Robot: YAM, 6 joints.
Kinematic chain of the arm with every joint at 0, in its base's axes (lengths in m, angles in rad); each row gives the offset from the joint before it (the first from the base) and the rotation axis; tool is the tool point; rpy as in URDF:
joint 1: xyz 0 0 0.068 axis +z
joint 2: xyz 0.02 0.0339 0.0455 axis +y
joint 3: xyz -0.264 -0.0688 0 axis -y
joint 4: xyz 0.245 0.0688 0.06 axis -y
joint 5: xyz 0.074 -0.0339 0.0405 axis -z
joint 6: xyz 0.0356 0 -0.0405 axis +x
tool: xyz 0 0 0 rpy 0 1.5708 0
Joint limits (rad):
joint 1: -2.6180..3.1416
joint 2: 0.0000..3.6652
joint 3: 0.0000..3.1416
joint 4: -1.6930..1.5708
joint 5: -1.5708..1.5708
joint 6: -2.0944..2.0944
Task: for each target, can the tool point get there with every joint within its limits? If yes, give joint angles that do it. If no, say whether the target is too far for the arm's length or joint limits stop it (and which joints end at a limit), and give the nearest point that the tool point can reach.
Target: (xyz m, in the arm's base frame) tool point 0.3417 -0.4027 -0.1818
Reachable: yes | joints -0.9131 3.3430 2.2277 0.6046 -0.7515 -0.7258
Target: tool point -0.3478 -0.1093 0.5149
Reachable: yes | joints 0.3486 0.3522 2.3041 -0.4801 -0.4695 -0.8464
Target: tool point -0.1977 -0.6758 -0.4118
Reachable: no: too far | nearest point -0.1467 -0.5015 -0.2550 | short by 0.240 m
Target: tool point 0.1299 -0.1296 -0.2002
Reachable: yes | joints -0.6792 3.0862 0.8073 0.8301 0.5706 -0.6483
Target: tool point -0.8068 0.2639 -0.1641
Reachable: no: too far | nearest point -0.5830 0.1907 -0.0853 | short by 0.248 m
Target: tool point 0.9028 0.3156 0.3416
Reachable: no: too far | nearest point 0.5929 0.2073 0.2616 | short by 0.338 m
